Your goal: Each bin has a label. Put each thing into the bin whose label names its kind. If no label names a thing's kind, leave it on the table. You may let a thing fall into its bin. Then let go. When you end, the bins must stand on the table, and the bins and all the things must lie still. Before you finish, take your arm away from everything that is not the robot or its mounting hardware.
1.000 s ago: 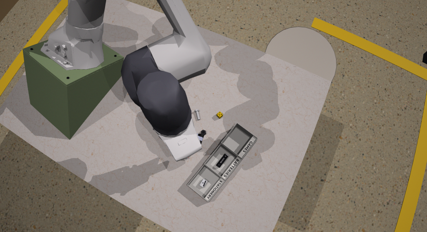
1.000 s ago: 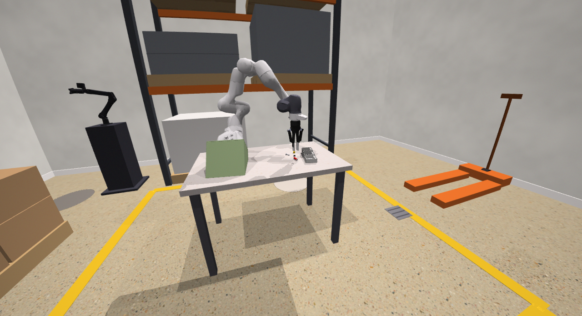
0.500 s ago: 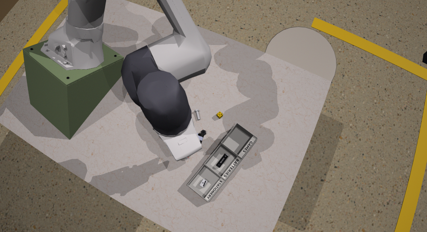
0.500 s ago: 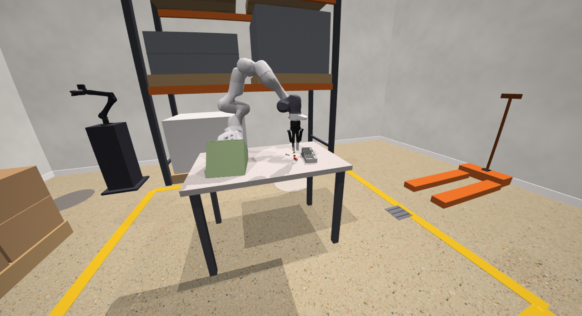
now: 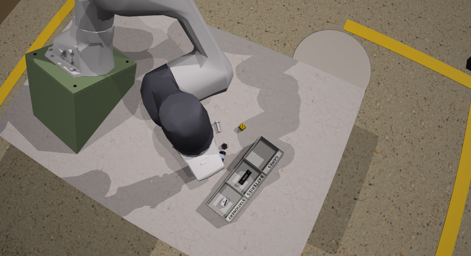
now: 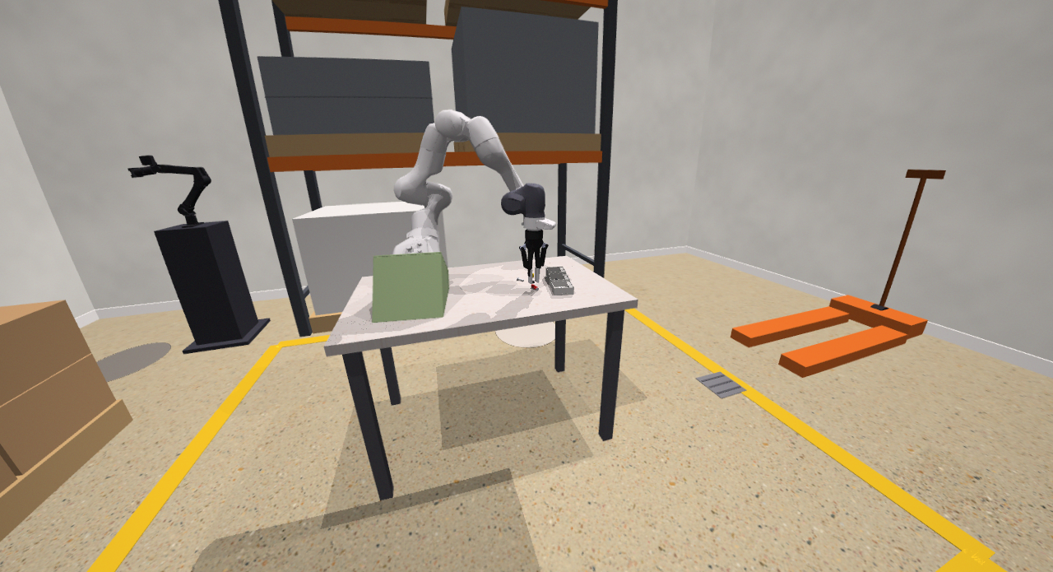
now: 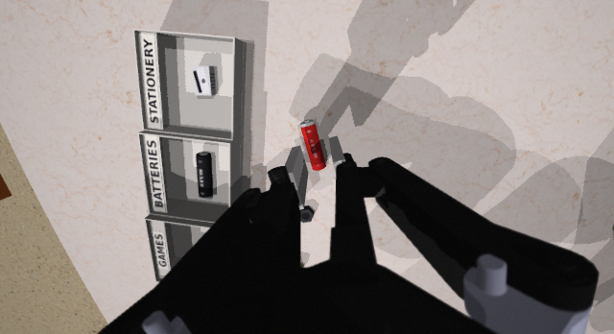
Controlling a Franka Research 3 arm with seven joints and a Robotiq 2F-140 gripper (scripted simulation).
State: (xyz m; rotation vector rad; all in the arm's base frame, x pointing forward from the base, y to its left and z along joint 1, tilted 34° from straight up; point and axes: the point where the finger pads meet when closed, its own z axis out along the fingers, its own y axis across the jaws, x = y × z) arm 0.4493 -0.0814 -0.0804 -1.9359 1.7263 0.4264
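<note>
My gripper is now 5 cm above the red battery. Also, from my hand: black nut 2 cm ahead, 8 cm to the left, 6 cm below; silver bolt 3 cm behind, 13 cm to the left, 6 cm below; black battery 12 cm ahead, 1 cm to the left, 5 cm below.
</note>
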